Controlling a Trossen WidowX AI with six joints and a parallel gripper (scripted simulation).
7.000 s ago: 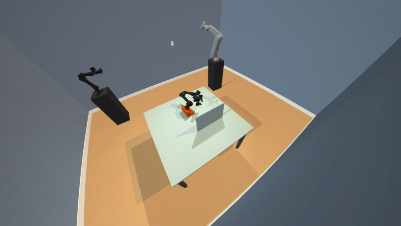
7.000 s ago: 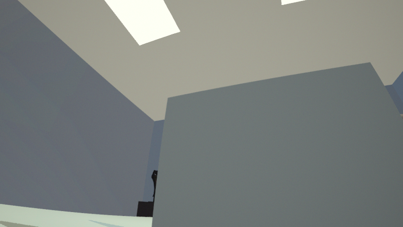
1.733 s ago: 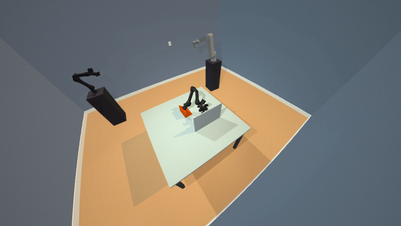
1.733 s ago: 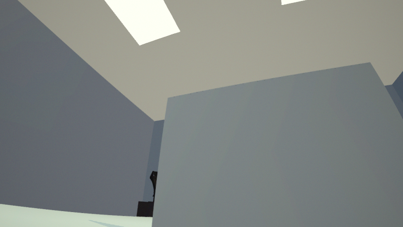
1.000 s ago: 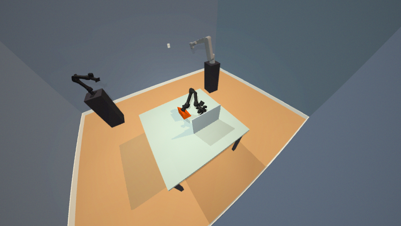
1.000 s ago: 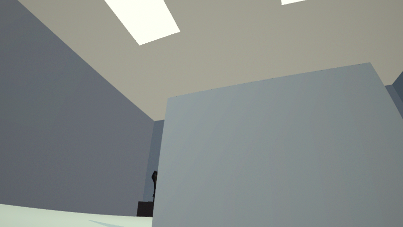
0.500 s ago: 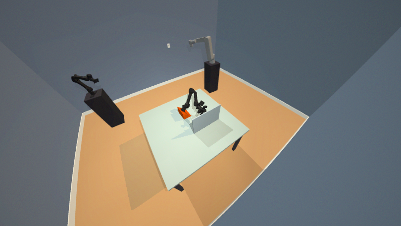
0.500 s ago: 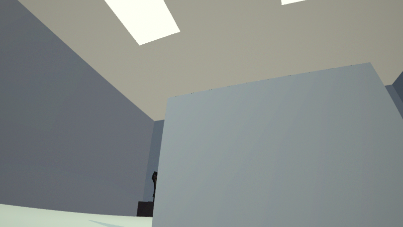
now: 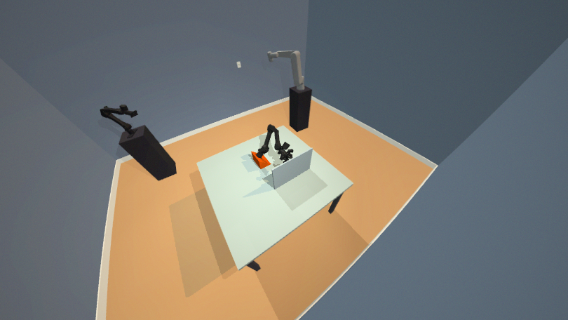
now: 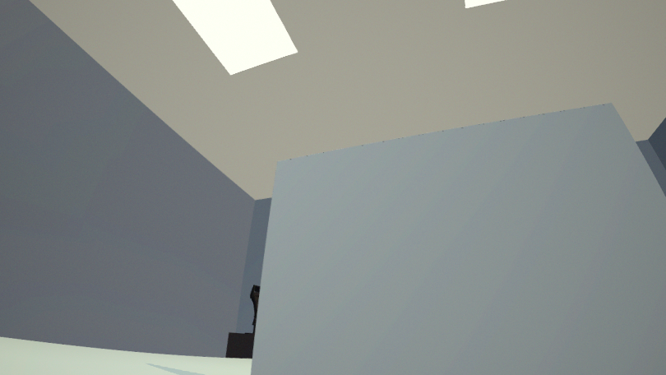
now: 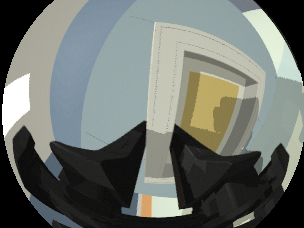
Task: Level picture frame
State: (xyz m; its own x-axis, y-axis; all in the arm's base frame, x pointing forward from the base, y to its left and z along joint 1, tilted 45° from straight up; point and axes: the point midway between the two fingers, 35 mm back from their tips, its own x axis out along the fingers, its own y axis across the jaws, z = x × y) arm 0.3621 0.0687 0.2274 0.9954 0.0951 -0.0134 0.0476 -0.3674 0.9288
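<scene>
Now: the picture frame 5 cm below my gripper tip and 2 cm to the right of it. Round my gripper tip: wall panel 7 cm below, 2 cm ahead, 1 cm to the right.
</scene>
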